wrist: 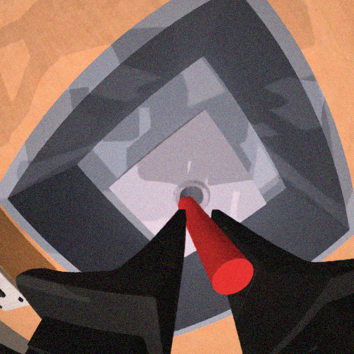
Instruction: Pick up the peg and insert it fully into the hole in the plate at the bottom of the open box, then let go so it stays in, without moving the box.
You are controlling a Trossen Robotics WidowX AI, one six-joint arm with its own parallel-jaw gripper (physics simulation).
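My gripper (197,215) is shut on the red peg (207,240), a round rod that runs lengthwise between the two black fingers. The peg's near end face is low in the view, and its far tip points down into the box. The grey open box (300,120) lies below, with a pale square plate (175,165) on its bottom. The round hole (191,194) with a raised ring is in the plate. The peg's far tip overlaps the lower left edge of the hole in the view. Whether the tip touches the plate or the hole cannot be told.
The box walls rise around the plate on all sides, and the fingers reach over the near wall. A brown block (22,247) with a white part (11,295) is at the lower left, outside the box. The orange-tan table top (45,30) surrounds the box.
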